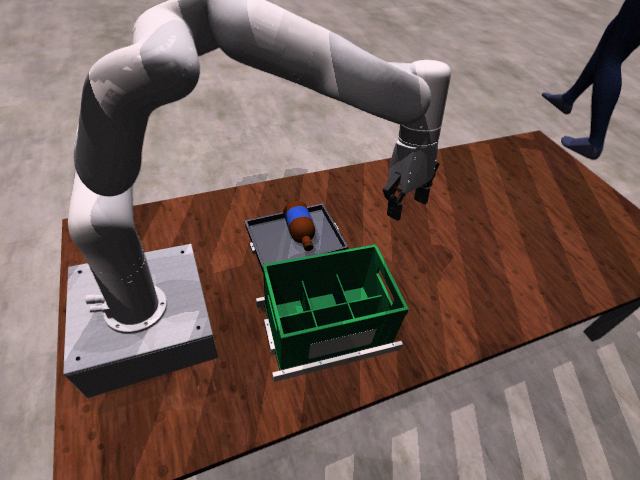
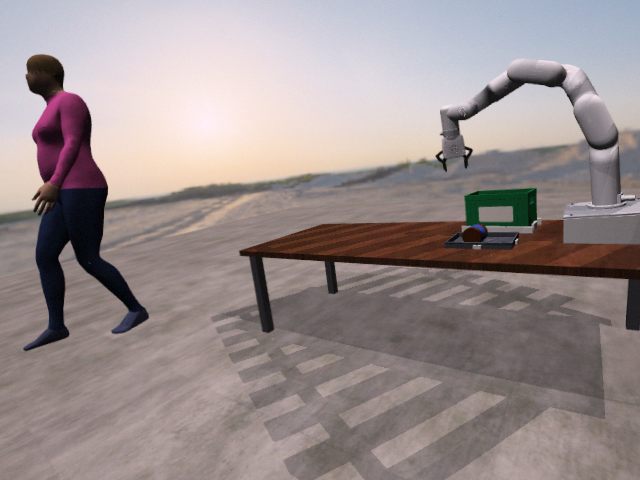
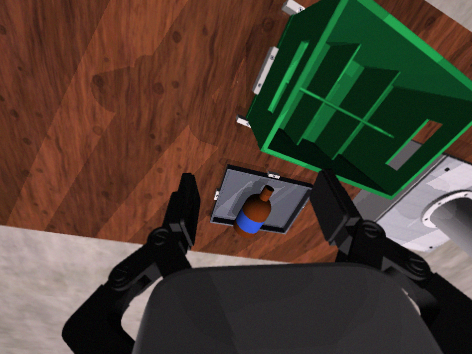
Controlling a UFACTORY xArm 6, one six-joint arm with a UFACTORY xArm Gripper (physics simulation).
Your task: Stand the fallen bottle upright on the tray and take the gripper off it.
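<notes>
A brown bottle with a blue band lies on its side on the grey tray. Its neck points towards the green crate, and its base end rests at the tray's rim on the side away from the crate. My gripper is open and empty. It hangs high above the table, off to the side of the tray away from the robot's base, and points down.
A green crate with compartments stands right beside the tray, between white rails. The robot's base plate is at the table's other end. A person is on the floor beyond the table's far end.
</notes>
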